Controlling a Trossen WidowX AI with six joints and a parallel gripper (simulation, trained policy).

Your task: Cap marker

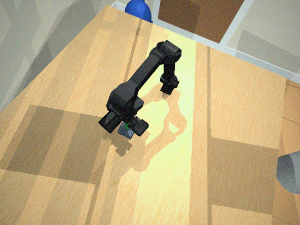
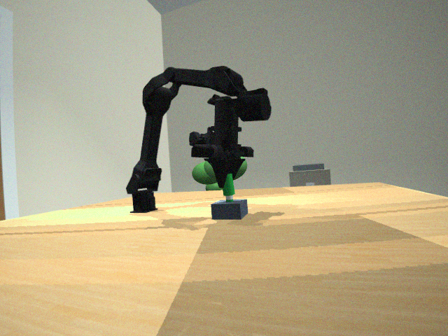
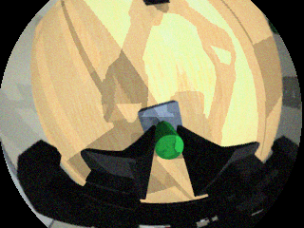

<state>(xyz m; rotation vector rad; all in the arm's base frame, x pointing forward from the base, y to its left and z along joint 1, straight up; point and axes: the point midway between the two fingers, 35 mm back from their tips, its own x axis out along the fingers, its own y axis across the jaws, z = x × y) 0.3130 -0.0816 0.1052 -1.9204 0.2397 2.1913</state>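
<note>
Now: gripper tip 10 mm short of the green cap and 10 mm below it. Round my gripper tip: green marker: 10 mm ahead; then grey-blue holder block: 10 mm ahead, 50 mm below.
</note>
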